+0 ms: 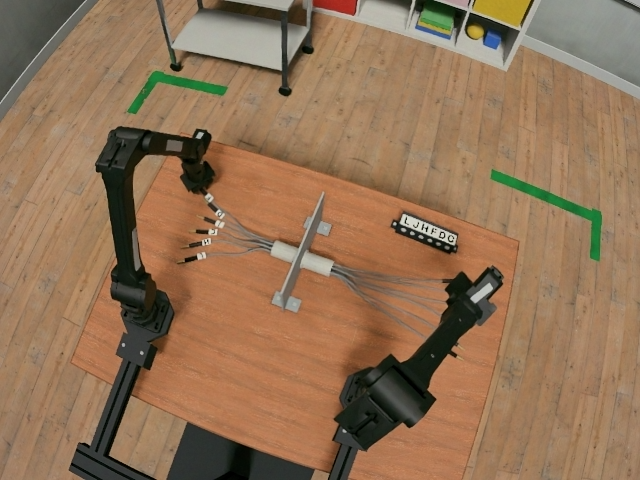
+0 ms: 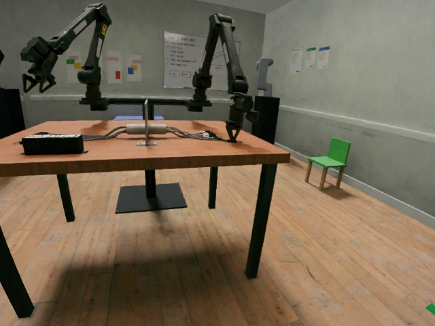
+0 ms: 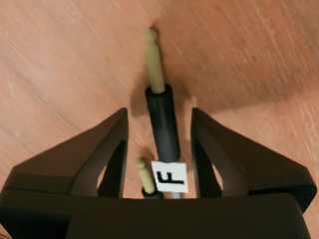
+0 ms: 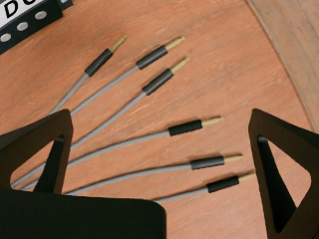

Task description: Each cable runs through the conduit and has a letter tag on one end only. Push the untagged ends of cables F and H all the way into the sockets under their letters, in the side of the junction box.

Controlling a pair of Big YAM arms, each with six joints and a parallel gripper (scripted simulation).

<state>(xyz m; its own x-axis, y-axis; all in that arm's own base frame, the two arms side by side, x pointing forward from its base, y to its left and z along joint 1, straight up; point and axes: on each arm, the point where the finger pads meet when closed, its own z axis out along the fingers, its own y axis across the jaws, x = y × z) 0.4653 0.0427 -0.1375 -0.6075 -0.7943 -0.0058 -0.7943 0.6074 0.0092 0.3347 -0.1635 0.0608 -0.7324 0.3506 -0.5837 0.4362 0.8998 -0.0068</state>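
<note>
Now: left hand 10 mm above the cable end tagged F.
</note>
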